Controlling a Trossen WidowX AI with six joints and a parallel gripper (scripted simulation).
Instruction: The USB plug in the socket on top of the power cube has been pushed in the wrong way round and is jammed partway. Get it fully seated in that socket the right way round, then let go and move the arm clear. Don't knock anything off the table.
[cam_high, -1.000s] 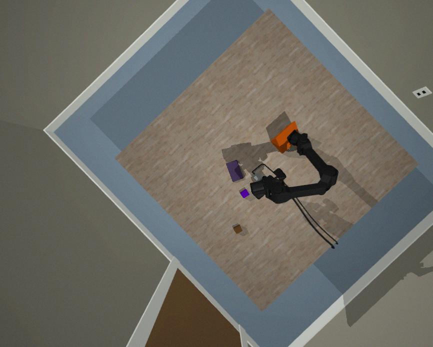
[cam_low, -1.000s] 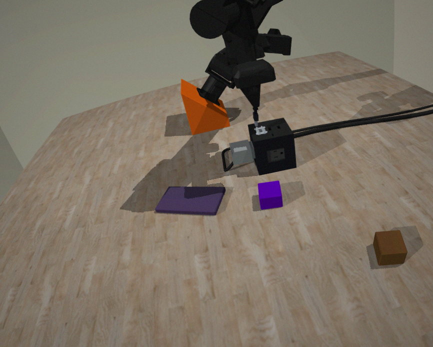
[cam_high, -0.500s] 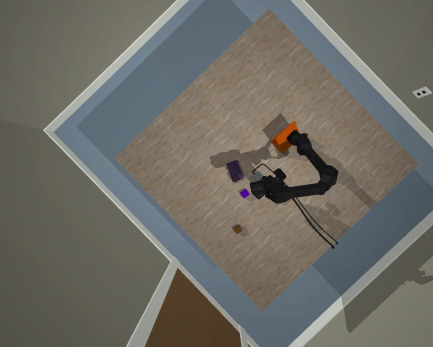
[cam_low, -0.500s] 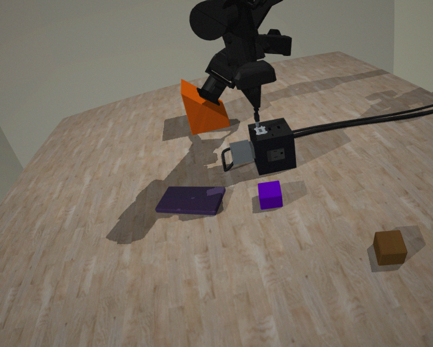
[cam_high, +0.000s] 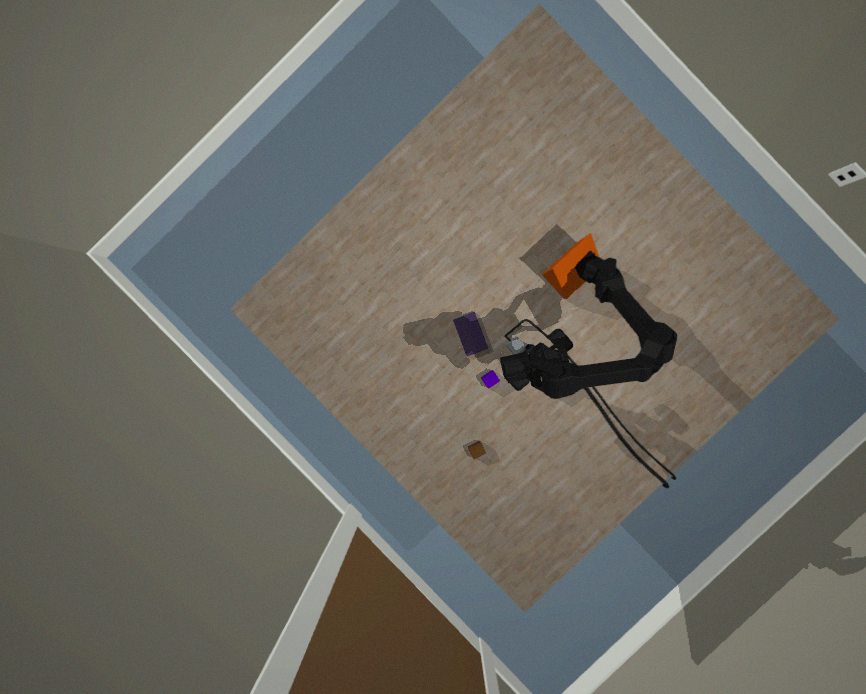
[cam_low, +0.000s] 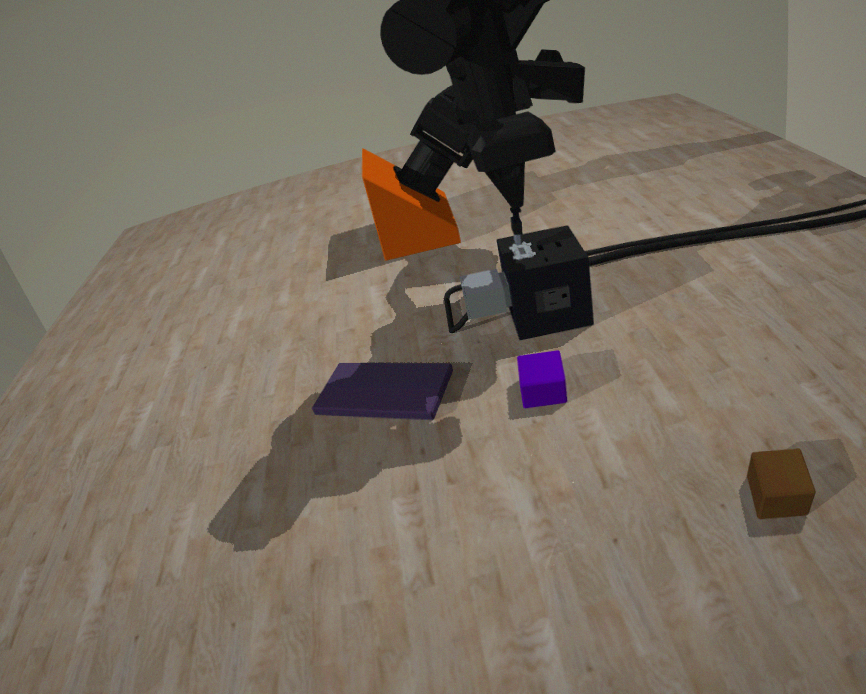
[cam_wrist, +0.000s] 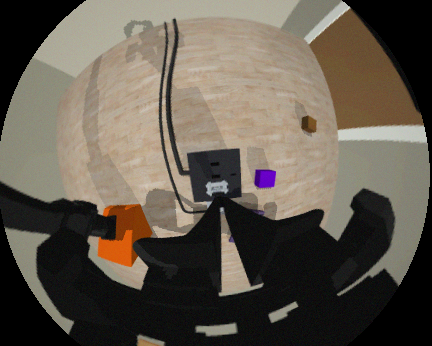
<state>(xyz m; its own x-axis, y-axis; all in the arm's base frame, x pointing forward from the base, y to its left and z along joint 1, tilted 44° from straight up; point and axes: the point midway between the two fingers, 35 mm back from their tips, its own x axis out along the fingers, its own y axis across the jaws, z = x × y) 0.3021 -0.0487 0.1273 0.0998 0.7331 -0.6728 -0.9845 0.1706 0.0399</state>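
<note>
My gripper tip is 2 cm above the silver USB plug. Round my gripper tip: purple cube 12 cm ahead, 11 cm below, 3 cm to the right; then white-rimmed USB socket 5 cm below; then flat purple slab 17 cm to the right, 12 cm below, 5 cm ahead.
</note>
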